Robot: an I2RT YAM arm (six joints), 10 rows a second.
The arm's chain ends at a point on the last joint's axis. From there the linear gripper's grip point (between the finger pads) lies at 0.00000 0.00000 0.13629 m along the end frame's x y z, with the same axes.
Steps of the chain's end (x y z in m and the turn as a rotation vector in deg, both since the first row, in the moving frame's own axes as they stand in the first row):
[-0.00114 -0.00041 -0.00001 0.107 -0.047 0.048]
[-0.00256 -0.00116 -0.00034 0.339 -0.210 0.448]
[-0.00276 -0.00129 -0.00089 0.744 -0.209 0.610]
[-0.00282 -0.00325 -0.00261 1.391 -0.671 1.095]
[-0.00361 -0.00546 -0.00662 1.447 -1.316 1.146]
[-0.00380 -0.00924 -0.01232 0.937 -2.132 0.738]
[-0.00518 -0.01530 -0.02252 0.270 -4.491 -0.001]
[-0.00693 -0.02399 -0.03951 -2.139 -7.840 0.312]
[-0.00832 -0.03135 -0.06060 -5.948 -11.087 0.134]
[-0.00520 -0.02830 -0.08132 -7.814 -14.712 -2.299]
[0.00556 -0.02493 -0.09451 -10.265 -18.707 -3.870]
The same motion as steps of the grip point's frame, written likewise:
[-0.00125 -0.00066 -0.00001 0.107 -0.047 0.048]
[-0.00306 -0.00197 -0.00034 0.339 -0.210 0.448]
[-0.00325 -0.00306 -0.00090 0.744 -0.209 0.610]
[-0.00438 -0.00657 -0.00266 1.391 -0.671 1.095]
[-0.00671 -0.00893 -0.00670 1.447 -1.316 1.146]
[-0.00886 -0.01150 -0.01243 0.937 -2.132 0.738]
[-0.01585 -0.01594 -0.02294 0.270 -4.491 -0.001]
[-0.02553 -0.01897 -0.04088 -2.139 -7.840 0.312]
[-0.03450 -0.01735 -0.06387 -5.948 -11.087 0.134]
[-0.03933 -0.00928 -0.08704 -7.814 -14.712 -2.299]
[-0.03707 0.00039 -0.10385 -10.265 -18.707 -3.870]

